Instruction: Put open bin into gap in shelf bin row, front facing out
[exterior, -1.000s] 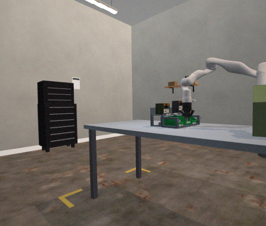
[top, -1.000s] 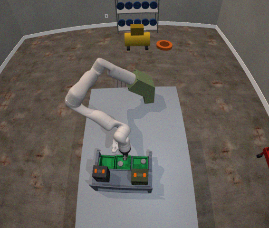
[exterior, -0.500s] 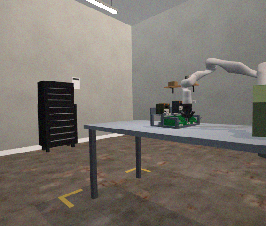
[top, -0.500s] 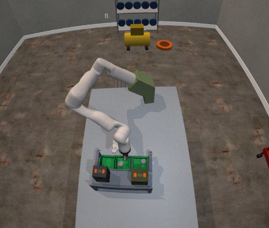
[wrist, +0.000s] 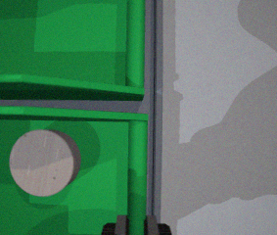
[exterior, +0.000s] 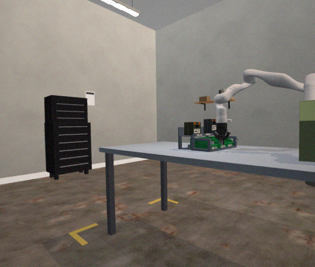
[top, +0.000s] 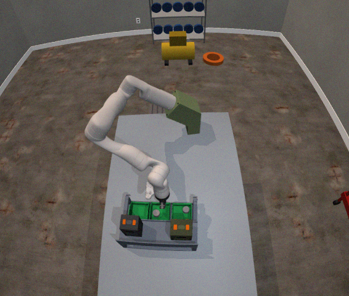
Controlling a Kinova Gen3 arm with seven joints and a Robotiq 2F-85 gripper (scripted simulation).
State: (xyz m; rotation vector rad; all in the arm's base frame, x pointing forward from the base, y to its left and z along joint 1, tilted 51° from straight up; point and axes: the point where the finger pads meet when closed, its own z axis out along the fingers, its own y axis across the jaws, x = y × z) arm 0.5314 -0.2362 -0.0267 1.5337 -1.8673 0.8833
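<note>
The grey shelf lies 110 mm ahead of my hand, 30 mm to the right of it and 20 mm above it.
</note>
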